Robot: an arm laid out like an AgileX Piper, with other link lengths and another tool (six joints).
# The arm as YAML. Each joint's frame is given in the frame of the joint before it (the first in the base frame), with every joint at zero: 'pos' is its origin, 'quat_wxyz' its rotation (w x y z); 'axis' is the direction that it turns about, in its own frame. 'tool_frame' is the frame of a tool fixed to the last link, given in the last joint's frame.
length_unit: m
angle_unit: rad
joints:
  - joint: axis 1
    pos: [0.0, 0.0, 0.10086]
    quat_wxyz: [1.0, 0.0, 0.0, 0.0]
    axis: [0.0, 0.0, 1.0]
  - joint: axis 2
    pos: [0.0, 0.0, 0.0]
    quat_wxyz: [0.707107, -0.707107, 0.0, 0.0]
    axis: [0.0, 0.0, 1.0]
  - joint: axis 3
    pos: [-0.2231, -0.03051, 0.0]
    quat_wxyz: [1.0, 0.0, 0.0, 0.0]
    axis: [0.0, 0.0, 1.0]
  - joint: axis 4
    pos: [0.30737, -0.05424, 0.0]
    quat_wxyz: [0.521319, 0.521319, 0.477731, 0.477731]
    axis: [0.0, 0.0, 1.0]
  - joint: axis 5
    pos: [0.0, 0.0, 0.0]
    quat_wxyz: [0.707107, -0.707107, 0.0, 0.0]
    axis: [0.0, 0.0, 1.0]
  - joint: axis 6
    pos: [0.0, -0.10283, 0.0]
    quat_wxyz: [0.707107, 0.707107, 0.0, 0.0]
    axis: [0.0, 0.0, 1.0]
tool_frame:
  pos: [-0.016, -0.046, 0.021]
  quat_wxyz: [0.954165, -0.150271, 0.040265, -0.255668]
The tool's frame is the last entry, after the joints.
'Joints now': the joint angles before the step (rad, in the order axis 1, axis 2, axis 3, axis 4, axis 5, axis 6). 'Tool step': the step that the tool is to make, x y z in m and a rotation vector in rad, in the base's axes. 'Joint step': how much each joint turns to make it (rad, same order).
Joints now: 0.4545, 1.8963, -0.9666, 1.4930, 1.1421, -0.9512
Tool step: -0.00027, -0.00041, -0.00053, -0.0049, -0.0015, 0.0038
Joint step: 0.0000, 0.0001, 0.0000, -0.0066, -0.0012, 0.0009
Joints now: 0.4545, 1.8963, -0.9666, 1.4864, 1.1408, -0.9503
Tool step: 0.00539, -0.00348, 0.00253, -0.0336, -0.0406, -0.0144
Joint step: -0.0020, -0.0176, 0.0000, -0.0231, -0.0441, 0.0000
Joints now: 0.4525, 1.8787, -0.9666, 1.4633, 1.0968, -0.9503
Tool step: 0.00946, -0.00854, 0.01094, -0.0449, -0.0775, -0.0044
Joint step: -0.0150, -0.0444, 0.0001, -0.0590, -0.0462, 0.0000
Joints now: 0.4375, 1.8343, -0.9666, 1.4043, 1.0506, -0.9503
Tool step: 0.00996, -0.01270, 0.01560, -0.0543, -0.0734, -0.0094
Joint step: -0.0236, -0.0591, 0.0000, -0.0821, -0.0401, 0.0273
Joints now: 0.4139, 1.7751, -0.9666, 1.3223, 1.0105, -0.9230
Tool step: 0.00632, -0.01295, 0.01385, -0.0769, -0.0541, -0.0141
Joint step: -0.0141, -0.0589, 0.0000, -0.1073, -0.0443, 0.0661
